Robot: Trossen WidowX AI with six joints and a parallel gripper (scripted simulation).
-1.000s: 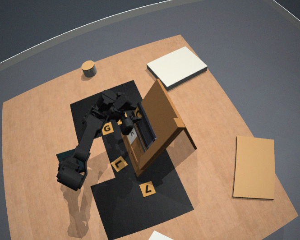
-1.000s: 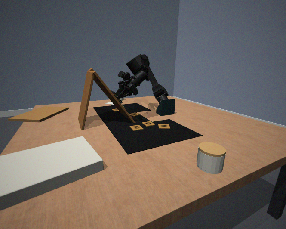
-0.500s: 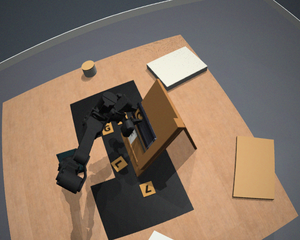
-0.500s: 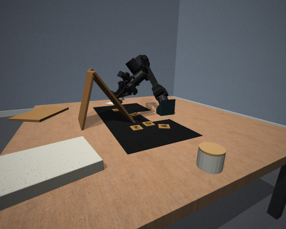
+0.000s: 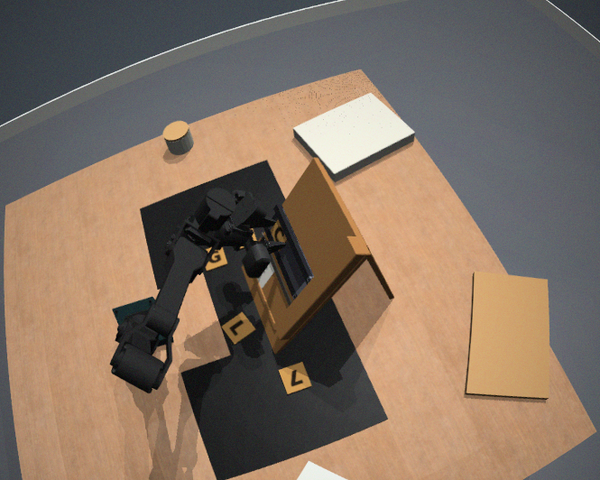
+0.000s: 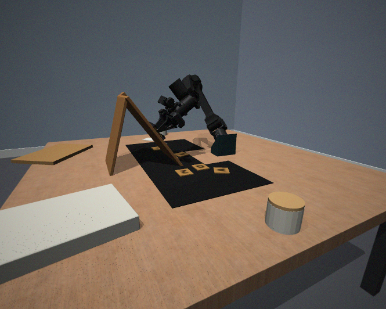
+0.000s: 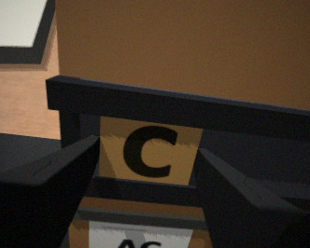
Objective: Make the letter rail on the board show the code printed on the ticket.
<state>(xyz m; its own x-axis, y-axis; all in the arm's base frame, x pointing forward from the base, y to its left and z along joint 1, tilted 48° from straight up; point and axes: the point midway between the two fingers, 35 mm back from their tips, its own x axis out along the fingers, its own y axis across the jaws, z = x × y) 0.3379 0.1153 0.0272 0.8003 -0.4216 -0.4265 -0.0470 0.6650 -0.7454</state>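
The white ticket is 5 cm behind my gripper tip, 1 cm to the right of it and 8 cm below it. Round my gripper tip: flat tan panel (42 cm ahead, 35 cm to the right, 15 cm below); black mat (16 cm behind, 5 cm to the right, 15 cm below); tile (8 cm behind, 12 cm to the left, 15 cm below).
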